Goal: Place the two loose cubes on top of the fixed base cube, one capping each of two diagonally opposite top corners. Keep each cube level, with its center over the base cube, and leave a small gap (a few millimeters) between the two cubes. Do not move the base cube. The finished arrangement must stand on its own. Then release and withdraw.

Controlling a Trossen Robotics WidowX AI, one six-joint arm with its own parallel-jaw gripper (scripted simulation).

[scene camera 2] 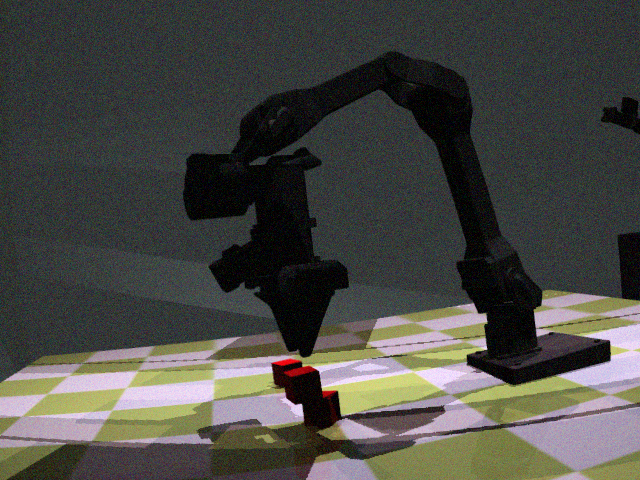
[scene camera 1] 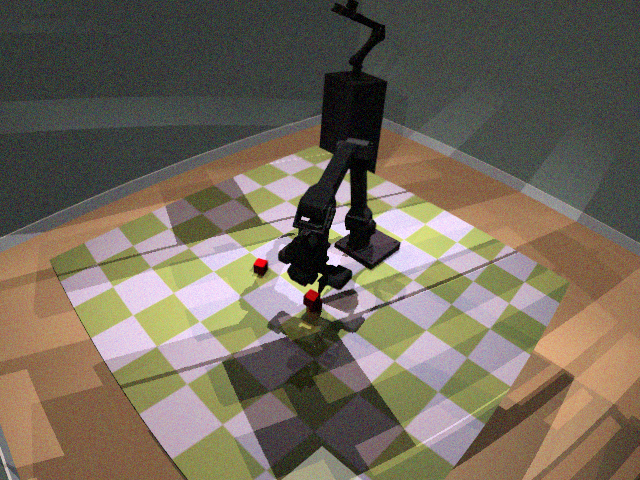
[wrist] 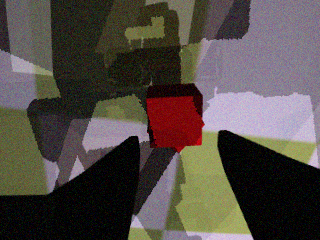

Labels:
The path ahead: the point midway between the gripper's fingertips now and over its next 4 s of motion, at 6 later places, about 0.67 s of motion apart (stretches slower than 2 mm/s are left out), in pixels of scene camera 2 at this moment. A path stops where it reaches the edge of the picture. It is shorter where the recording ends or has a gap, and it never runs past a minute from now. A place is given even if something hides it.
My gripper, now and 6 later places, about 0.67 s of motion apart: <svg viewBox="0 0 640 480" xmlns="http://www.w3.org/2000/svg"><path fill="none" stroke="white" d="M299 354L276 328L278 302L283 339L283 356L286 370L280 363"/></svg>

